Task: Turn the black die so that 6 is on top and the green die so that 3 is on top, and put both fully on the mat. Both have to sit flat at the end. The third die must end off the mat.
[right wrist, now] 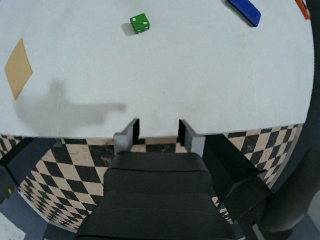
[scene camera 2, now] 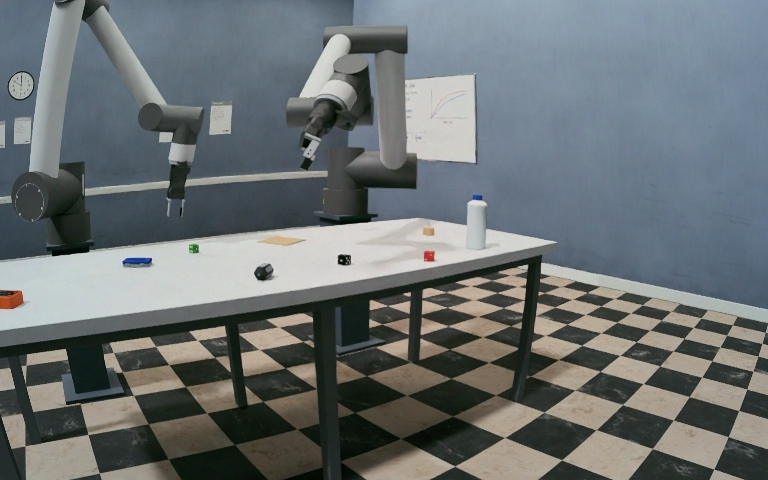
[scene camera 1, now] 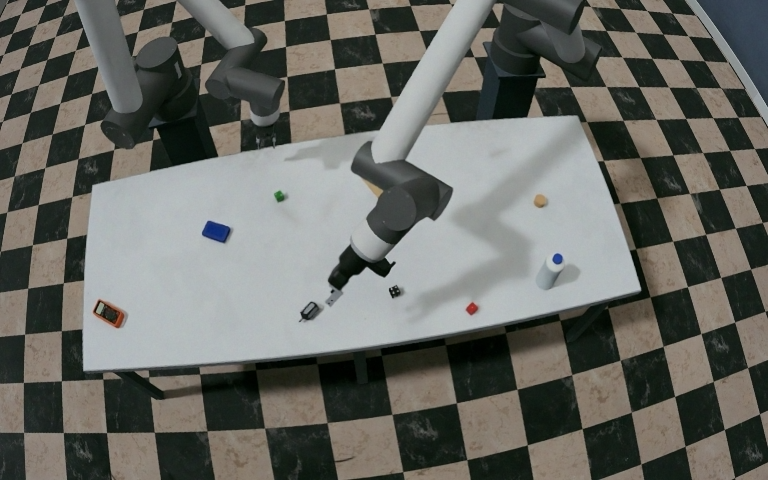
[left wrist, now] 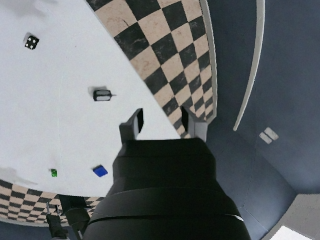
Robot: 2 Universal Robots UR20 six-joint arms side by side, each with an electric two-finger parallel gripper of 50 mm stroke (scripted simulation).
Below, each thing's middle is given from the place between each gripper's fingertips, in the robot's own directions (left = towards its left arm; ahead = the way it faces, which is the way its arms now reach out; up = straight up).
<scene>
I see my left gripper (scene camera 1: 330, 298) 570 mm past the tan mat (right wrist: 23, 71), 230 mm to the right of it and 320 mm above it. From my left hand the other things lie so: white bottle (scene camera 2: 477, 210) 60 mm behind, 740 mm to the left, 230 mm below.
I see the tan mat 42 cm to the left of my right hand, 14 cm ahead of it and 13 cm below it. The rest, counted from my right hand: white bottle: 93 cm to the left, 65 cm ahead, 4 cm below.
</scene>
